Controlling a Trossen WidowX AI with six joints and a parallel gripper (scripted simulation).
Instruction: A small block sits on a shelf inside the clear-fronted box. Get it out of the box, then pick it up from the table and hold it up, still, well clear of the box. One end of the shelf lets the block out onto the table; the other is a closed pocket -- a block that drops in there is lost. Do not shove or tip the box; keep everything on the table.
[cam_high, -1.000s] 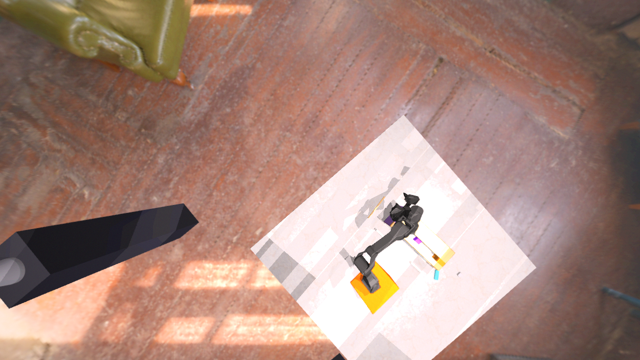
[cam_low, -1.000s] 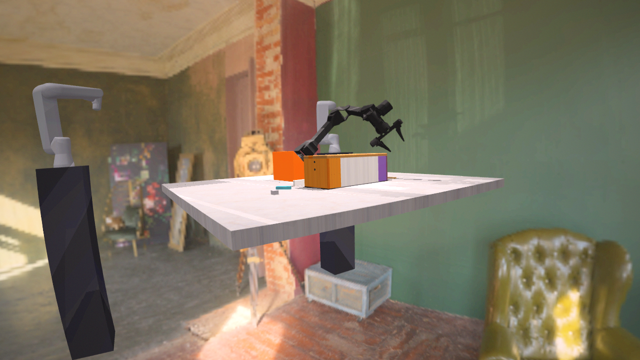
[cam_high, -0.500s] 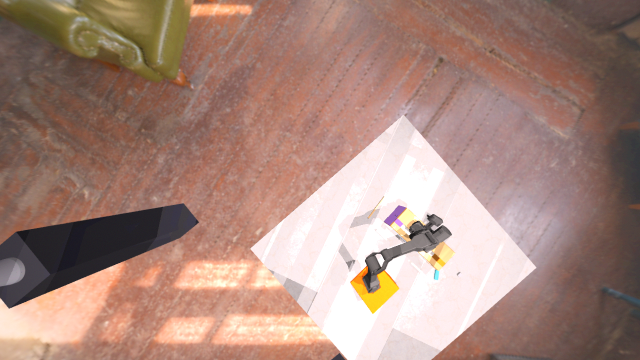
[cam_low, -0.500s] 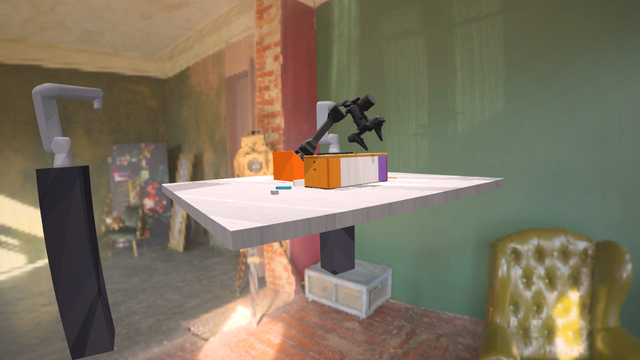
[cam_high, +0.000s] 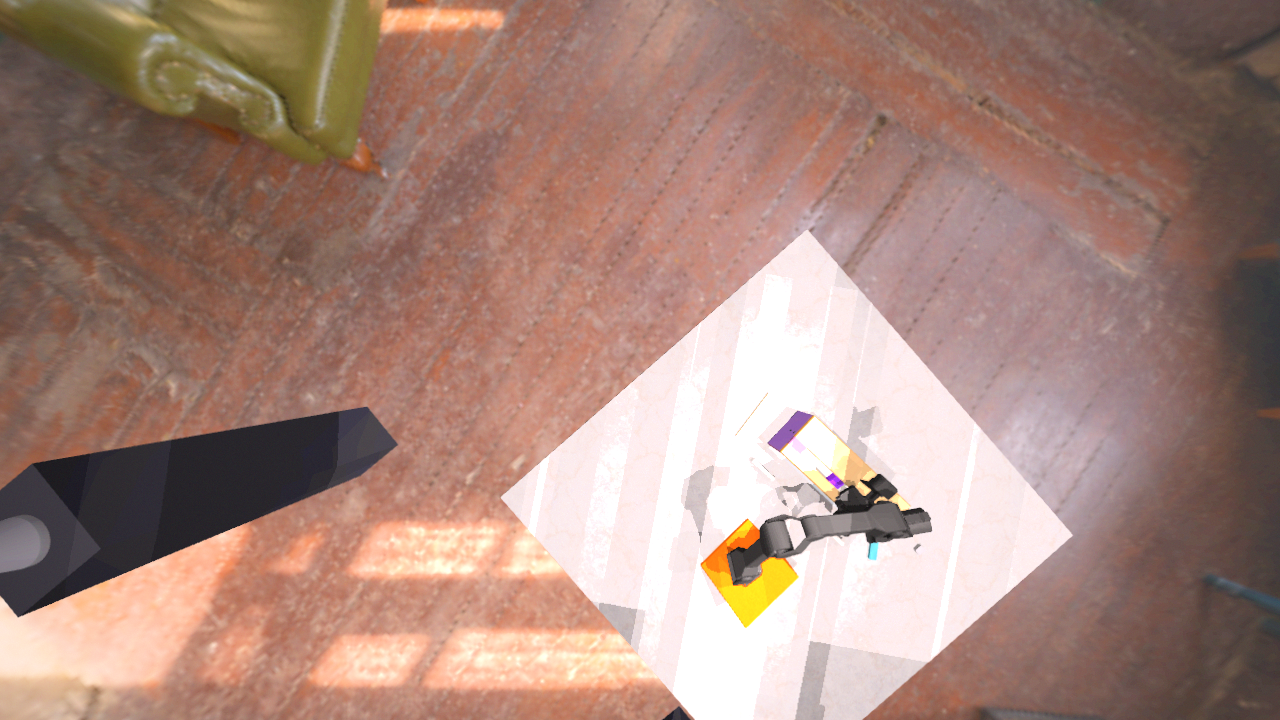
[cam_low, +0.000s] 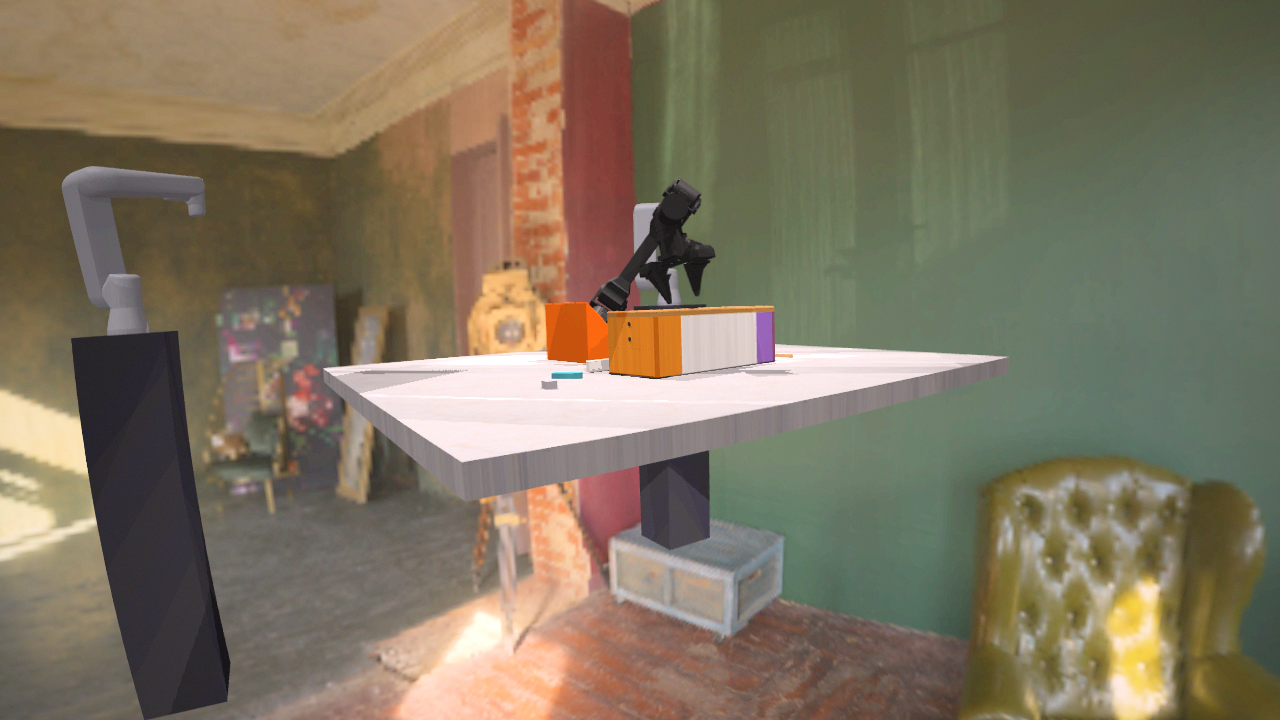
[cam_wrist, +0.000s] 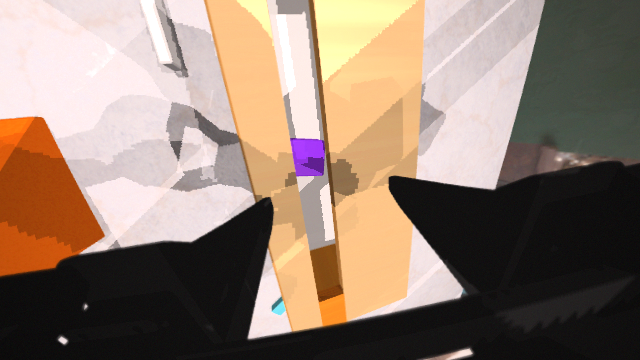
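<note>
My gripper tip is 9 cm above the long box, 2 cm to the right of it and 2 cm past it. The rest, counted from my gripper tip: grey piece (36 cm to the right, 14 cm below, 8 cm ahead); then thin orange stick (30 cm to the left, 15 cm below, 6 cm behind); then purple block (6 cm below, 2 cm to the left, 1 cm behind).
</note>
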